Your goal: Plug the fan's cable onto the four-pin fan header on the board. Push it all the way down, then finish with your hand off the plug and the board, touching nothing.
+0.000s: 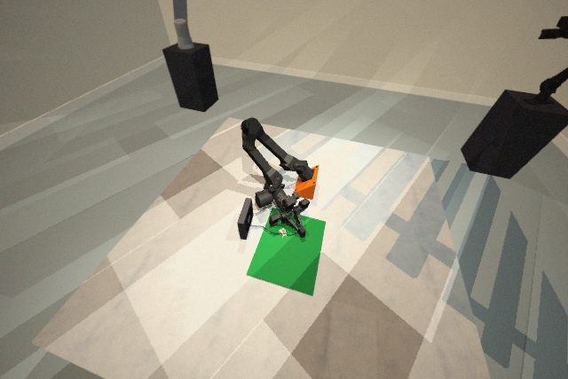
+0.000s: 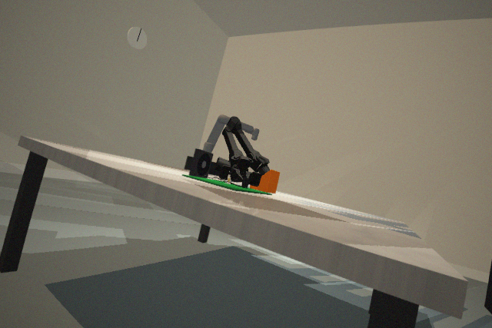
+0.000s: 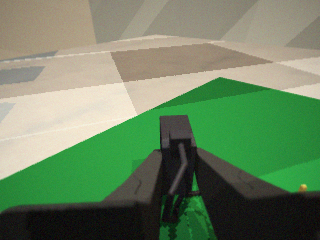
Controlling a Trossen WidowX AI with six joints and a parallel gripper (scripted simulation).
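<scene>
My gripper tip is 1 cm short of the black fan cable plug, 1 cm to the right of it and 1 cm above it. Round my gripper tip: green board: 7 cm ahead, 2 cm to the right, 5 cm below; black fan: 4 cm ahead, 21 cm to the right, 3 cm above; four-pin header: 2 cm ahead, 7 cm to the right, 3 cm below.
</scene>
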